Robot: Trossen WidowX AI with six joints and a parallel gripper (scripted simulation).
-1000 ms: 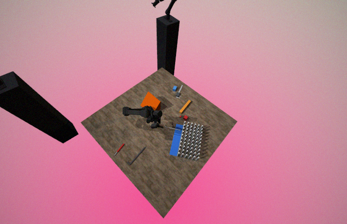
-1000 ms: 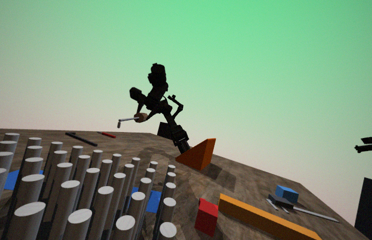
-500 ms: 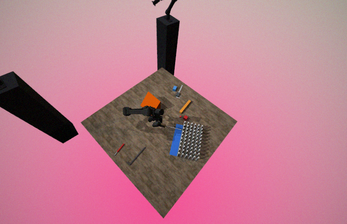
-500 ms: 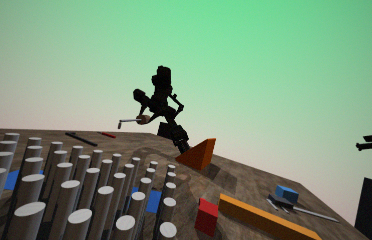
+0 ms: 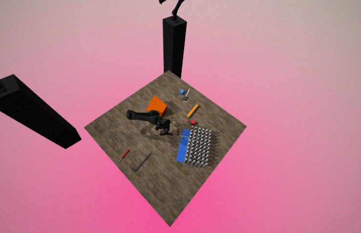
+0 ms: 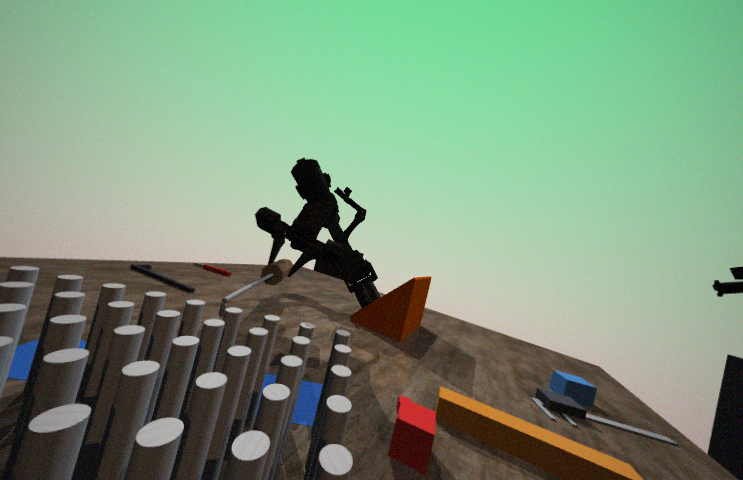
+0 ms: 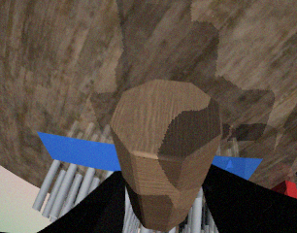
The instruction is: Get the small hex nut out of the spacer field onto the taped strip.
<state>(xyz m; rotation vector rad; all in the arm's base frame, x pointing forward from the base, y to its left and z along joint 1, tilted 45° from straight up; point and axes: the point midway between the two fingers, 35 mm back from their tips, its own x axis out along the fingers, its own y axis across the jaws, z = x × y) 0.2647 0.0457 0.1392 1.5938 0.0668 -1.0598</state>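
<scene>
Right now the blue taped strip is 17 cm ahead of my gripper tip, 12 cm below it and 7 cm to the left of it. Also, from my gripper tip: red cube (33 cm to the left, 10 cm below, 4 cm ahead); red screwdriver (48 cm to the right, 11 cm below, 11 cm behind); orange bar (43 cm to the left, 10 cm below, 8 cm behind).
</scene>
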